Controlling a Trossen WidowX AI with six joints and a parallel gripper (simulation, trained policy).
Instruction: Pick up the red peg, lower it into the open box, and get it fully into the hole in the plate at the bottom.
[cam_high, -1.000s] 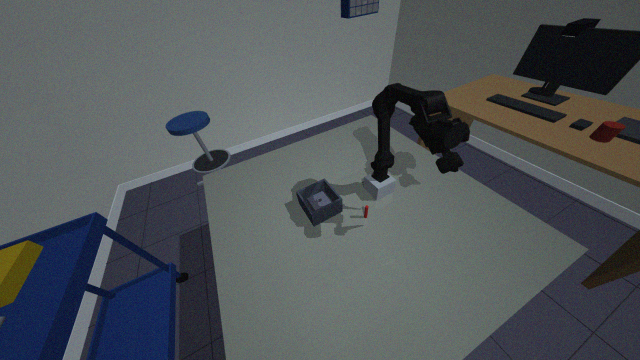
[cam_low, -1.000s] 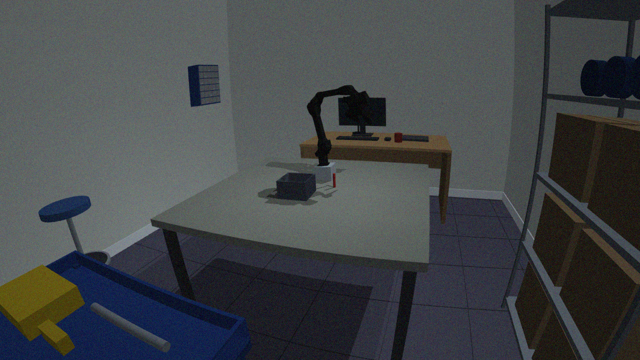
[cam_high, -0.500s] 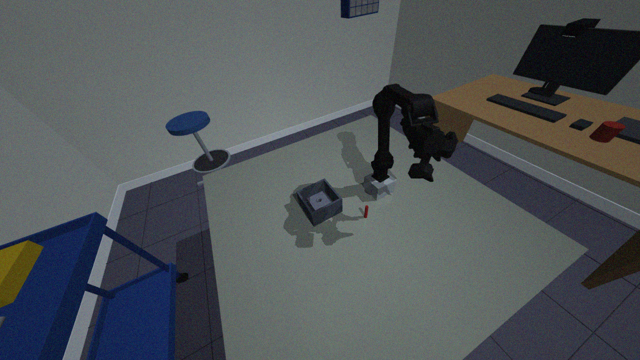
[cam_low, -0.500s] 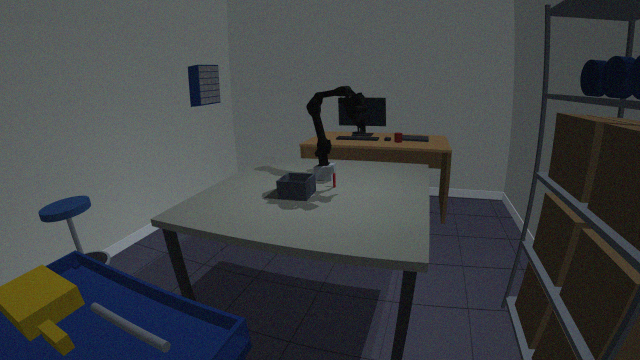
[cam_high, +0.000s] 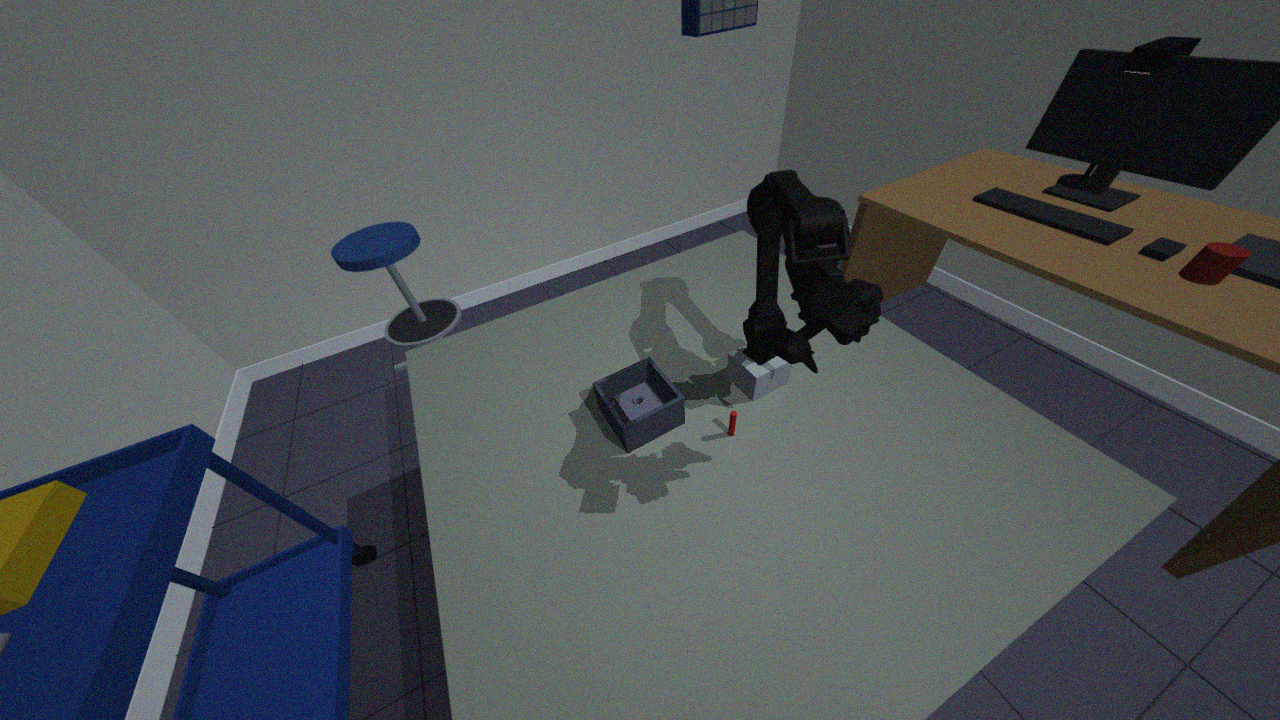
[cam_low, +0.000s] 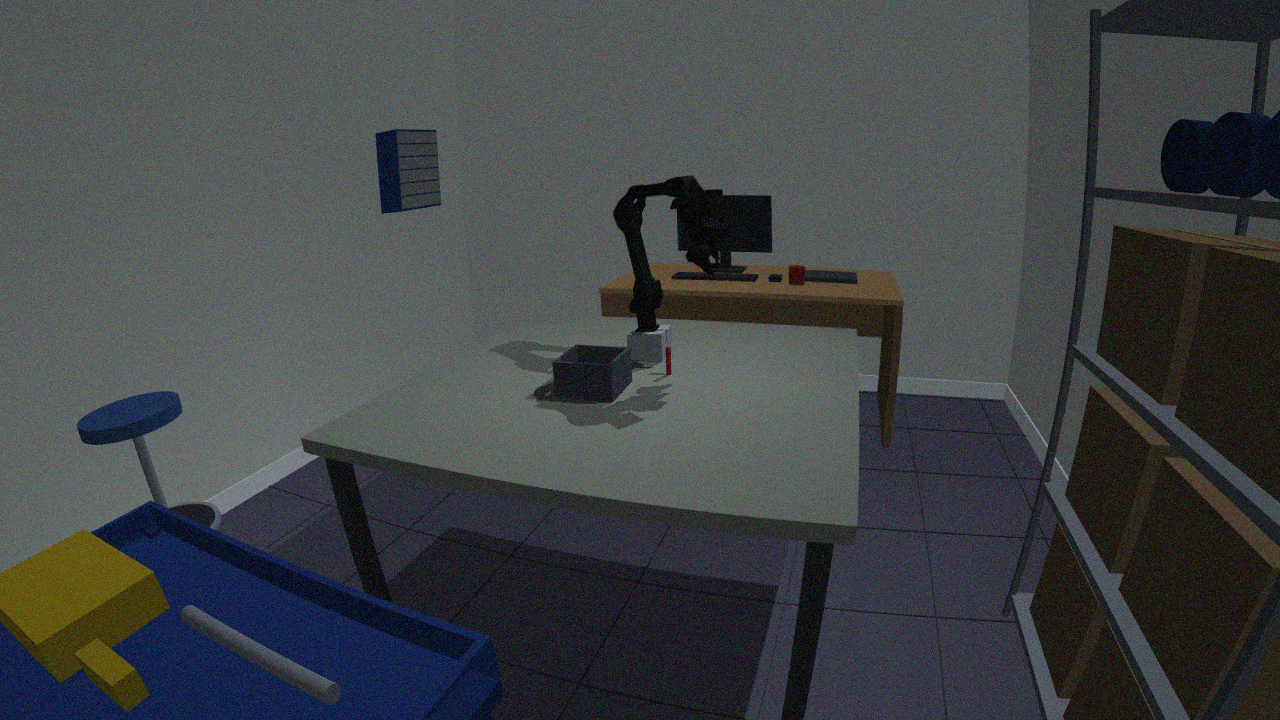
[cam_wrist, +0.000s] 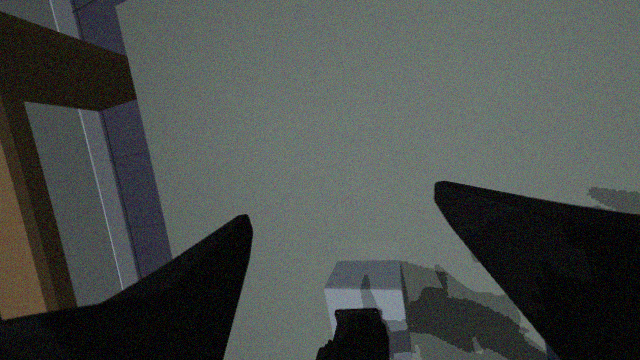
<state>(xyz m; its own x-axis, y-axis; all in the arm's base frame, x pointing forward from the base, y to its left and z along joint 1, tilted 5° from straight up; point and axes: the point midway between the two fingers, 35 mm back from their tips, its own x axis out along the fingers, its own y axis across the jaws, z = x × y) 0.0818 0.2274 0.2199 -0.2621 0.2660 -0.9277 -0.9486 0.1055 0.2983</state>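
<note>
Now: the red peg 11 cm ahead of my gripper tip, 12 cm to the right of it and 25 cm below it. From my gripper tip the other things lie so: dark box (25 cm ahead, 30 cm to the right, 26 cm below); pale plate (25 cm ahead, 30 cm to the right, 24 cm below).
</note>
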